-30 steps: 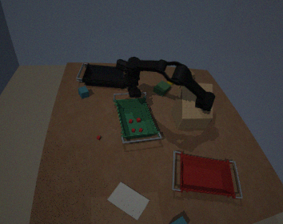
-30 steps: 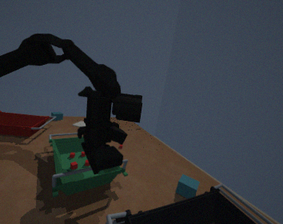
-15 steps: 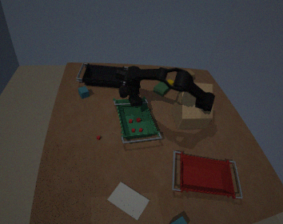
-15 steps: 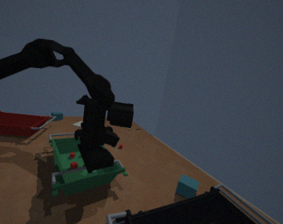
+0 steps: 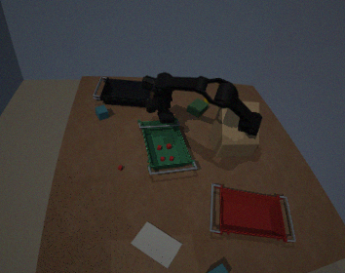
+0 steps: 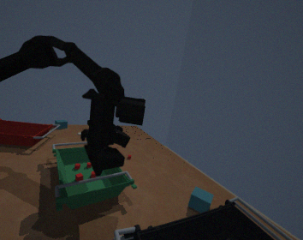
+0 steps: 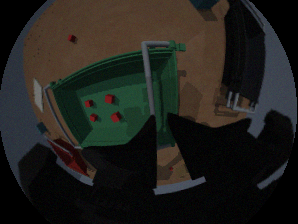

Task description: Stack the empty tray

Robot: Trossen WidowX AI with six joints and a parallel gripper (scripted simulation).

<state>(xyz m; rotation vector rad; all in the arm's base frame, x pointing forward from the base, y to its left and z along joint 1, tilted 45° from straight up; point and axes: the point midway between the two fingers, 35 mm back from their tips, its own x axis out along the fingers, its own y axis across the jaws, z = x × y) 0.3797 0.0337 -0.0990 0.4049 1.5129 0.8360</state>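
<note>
My gripper tip is now 37 cm past the red tray, 44 cm to the right of it and 4 cm above it. Also, from my gripper tip: red block (16 cm ahead, 23 cm to the left, 8 cm below); white sheet (1 cm behind, 54 cm to the left, 8 cm below); green block (22 cm behind, 23 cm to the right, 6 cm below).
</note>
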